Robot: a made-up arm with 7 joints. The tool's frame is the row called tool. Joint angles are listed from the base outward.
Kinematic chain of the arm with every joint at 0, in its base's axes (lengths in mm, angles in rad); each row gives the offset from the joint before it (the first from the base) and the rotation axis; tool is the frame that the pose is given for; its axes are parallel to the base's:
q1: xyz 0 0 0 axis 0 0.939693 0.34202
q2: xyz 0 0 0 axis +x
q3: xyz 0 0 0 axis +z
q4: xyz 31.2 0 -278 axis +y
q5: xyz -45 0 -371.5 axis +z
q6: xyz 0 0 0 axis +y
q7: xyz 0 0 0 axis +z
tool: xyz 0 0 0
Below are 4 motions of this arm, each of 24 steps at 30 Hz.
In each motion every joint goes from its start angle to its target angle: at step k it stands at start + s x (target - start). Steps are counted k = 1, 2, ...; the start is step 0. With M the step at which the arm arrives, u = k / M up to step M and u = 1 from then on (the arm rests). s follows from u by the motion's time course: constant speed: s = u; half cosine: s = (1 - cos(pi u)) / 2; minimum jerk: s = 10 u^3 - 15 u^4 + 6 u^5.
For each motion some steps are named. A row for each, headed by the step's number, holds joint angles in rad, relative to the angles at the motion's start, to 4 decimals.
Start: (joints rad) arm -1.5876 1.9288 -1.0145 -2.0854 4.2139 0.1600 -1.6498
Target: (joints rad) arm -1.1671 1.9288 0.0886 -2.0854 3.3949 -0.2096 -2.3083
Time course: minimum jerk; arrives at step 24
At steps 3, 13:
3: 0.0067 0.0000 0.0177 0.0000 -0.0131 -0.0059 -0.0106
13: 0.2429 0.0000 0.6373 0.0000 -0.4732 -0.2135 -0.3805

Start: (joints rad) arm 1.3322 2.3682 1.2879 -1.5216 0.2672 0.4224 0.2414
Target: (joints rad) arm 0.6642 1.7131 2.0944 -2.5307 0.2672 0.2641 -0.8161
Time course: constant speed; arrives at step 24
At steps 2, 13, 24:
2: -0.0557 -0.0546 0.0672 -0.0841 0.0000 -0.0132 -0.0881
13: -0.3618 -0.3548 0.4369 -0.5466 0.0000 -0.0857 -0.5728
24: -0.6680 -0.6551 0.8065 -1.0091 0.0000 -0.1583 -1.0575

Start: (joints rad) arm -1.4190 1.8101 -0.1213 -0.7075 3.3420 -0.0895 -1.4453
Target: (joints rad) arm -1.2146 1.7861 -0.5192 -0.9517 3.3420 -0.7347 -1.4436
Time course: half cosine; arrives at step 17
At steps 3, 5, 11, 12, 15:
3: 0.0153 -0.0018 -0.0298 -0.0183 0.0000 -0.0483 0.0001
5: 0.0406 -0.0048 -0.0791 -0.0485 0.0000 -0.1282 0.0003
11: 0.1478 -0.0173 -0.2876 -0.1765 0.0000 -0.4664 0.0012
12: 0.1638 -0.0192 -0.3188 -0.1957 0.0000 -0.5170 0.0014
15: 0.1975 -0.0232 -0.3845 -0.2360 0.0000 -0.6234 0.0016

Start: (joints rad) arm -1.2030 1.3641 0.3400 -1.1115 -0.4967 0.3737 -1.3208
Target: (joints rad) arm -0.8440 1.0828 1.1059 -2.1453 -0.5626 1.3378 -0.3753
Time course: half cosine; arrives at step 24
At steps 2, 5, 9, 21, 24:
2: 0.0061 -0.0048 0.0130 -0.0176 -0.0011 0.0164 0.0161
5: 0.0371 -0.0291 0.0791 -0.1068 -0.0068 0.0996 0.0977
9: 0.1108 -0.0868 0.2364 -0.3191 -0.0203 0.2976 0.2918
21: 0.3453 -0.2706 0.7367 -0.9945 -0.0634 0.9274 0.9095
24: 0.3590 -0.2813 0.7659 -1.0338 -0.0659 0.9641 0.9455

